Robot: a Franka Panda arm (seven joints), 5 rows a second.
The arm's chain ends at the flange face. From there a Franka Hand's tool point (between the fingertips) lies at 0.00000 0.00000 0.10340 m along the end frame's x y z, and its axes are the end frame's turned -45 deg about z.
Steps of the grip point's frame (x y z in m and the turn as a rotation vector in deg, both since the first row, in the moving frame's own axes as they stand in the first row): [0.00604, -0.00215, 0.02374, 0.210, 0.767, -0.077]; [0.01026, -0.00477, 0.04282, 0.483, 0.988, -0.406]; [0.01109, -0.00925, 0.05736, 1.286, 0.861, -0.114]
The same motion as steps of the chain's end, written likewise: [0.00204, -0.00454, 0.02375, 0.691, 0.394, -0.077]; [0.00324, -0.00875, 0.04284, 1.040, 0.357, -0.406]; [0.00185, -0.01164, 0.05740, 1.518, -0.301, -0.114]
